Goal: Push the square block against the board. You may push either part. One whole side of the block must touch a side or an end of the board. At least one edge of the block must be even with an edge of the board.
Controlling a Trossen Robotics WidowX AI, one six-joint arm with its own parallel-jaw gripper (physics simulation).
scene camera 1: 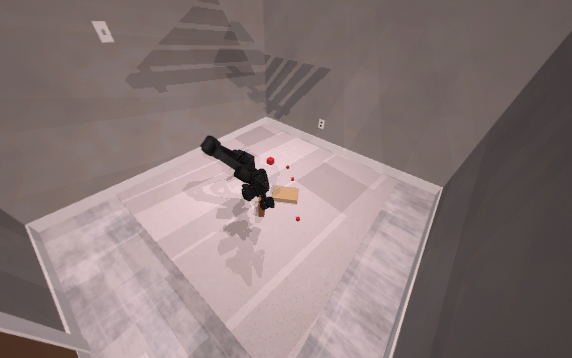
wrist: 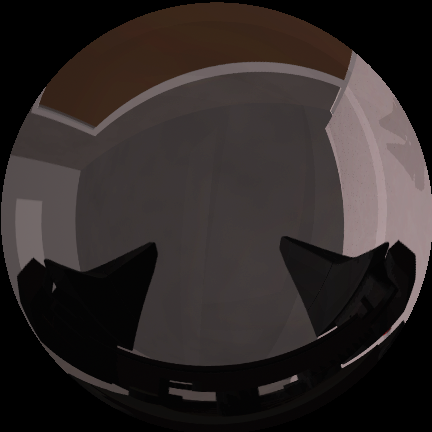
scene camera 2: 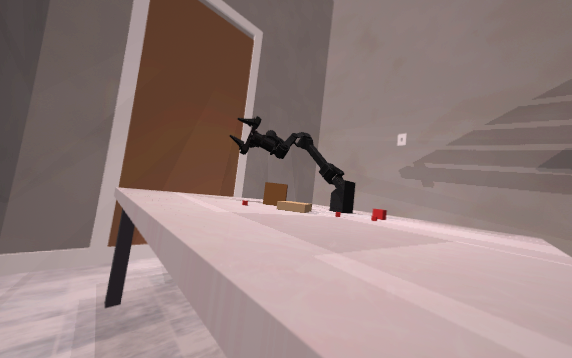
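Where they show: gripper, fingertip midpoint: (scene camera 1: 271, 198) (wrist: 218, 246) (scene camera 2: 233, 126); arm's base, link origin: (scene camera 1: 245, 160) (scene camera 2: 342, 188).
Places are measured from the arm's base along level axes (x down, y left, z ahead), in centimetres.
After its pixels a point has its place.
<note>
The square block (scene camera 1: 261, 209) @(z 34.3, x 6.0, y -19.1 cm) (scene camera 2: 275, 193) @(z 31.9, x 6.7, y -14.4 cm) is dark brown and thin and stands upright on its edge on the table. The board (scene camera 1: 285, 194) @(z 34.9, x 9.3, y 1.0 cm) (scene camera 2: 294, 206) @(z 40.1, x 10.4, y 7.4 cm) is a light tan rectangular slab lying flat beside it. In the scene camera 1 view the gripper covers part of the block and part of the space between the two; a narrow strip of table shows between them there. My gripper (scene camera 1: 257, 197) (scene camera 2: 235, 127) @(z 50.3, x -21.5, y -27.8 cm) (wrist: 218, 246) @(z 50.3, x -21.5, y -27.8 cm) is open and empty. In the scene camera 2 view it is high above the table, with its fingers pointing left. Neither part can be made out in the wrist view.
Red cubes lie on the table (scene camera 1: 280, 280) @(z 65.3, x 12.2, y -38.4 cm) (scene camera 2: 280, 260) @(z 78.6, x 12.2, y 45.8 cm): the largest (scene camera 1: 270, 160) @(z 4.6, x 8.4, y 19.6 cm) (scene camera 2: 379, 214) @(z 5.4, x 10.2, y 21.7 cm), a small one (scene camera 1: 298, 218) @(z 51.5, x 10.6, y -7.3 cm) (scene camera 2: 245, 203) @(z 51.5, x 11.5, y -6.6 cm) near the board, and two more small ones (scene camera 1: 292, 179) @(z 28.2, x 11.1, y 16.6 cm) (scene camera 1: 287, 167) @(z 17.1, x 11.2, y 24.5 cm). The black arm base (scene camera 2: 343, 197) @(z 5.0, x 4.8, y 4.1 cm) stands behind the board.
</note>
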